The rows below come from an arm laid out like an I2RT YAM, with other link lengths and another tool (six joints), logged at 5 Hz.
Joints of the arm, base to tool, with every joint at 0 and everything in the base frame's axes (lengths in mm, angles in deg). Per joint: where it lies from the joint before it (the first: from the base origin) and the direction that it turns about. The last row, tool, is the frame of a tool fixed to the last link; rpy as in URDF.
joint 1: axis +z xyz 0 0 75.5
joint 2: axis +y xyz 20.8 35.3 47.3
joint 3: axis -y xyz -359 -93.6 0
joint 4: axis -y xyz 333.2 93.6 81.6
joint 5: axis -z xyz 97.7 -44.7 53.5
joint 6: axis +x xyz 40.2 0 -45.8
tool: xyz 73 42 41 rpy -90.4 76.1 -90
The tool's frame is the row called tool.
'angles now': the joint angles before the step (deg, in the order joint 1, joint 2, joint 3, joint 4, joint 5, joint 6). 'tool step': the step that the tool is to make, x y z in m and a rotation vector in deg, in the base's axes. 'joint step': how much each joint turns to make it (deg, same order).
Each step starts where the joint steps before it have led.
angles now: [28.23 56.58 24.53 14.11 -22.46 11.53]
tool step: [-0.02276 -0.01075 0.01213 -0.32 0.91 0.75]
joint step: [0.00 -6.98 0.20 -8.17 -0.76 -0.10]
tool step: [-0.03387 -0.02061 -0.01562 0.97 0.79 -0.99]
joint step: [0.00 -10.40 -5.49 -4.52 0.54 1.61]
